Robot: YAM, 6 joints.
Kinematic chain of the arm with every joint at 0, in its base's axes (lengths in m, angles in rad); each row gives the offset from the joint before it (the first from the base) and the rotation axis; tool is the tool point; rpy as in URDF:
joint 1: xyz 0 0 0.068 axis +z
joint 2: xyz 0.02 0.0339 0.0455 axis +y
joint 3: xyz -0.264 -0.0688 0 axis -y
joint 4: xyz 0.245 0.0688 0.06 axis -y
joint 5: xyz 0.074 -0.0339 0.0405 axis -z
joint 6: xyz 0.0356 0 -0.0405 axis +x
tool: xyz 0 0 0 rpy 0 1.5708 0
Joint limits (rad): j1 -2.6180..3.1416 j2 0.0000..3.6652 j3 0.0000..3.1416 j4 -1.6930..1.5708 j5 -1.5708..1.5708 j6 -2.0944..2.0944
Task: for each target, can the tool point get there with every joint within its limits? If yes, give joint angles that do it. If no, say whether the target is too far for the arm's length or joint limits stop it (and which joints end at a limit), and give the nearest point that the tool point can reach.
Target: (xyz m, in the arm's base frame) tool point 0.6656 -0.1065 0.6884
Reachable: no: too far | nearest point 0.4839 -0.0774 0.5267 | short by 0.245 m
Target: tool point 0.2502 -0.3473 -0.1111
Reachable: yes | joints -0.8929 2.7921 1.4199 0.3439 0.7011 0.7270
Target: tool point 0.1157 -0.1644 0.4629
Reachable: yes | joints -0.9044 1.0271 0.9453 0.9692 0.3047 0.2285
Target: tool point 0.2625 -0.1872 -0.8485
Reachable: no: too far | nearest point 0.2285 -0.1630 -0.3789 | short by 0.471 m
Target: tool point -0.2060 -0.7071 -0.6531
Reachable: no: too far | nearest point -0.1312 -0.4504 -0.3054 | short by 0.439 m
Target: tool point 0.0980 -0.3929 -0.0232
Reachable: yes | joints -1.3045 2.4298 1.1925 0.1253 0.2498 -0.3743
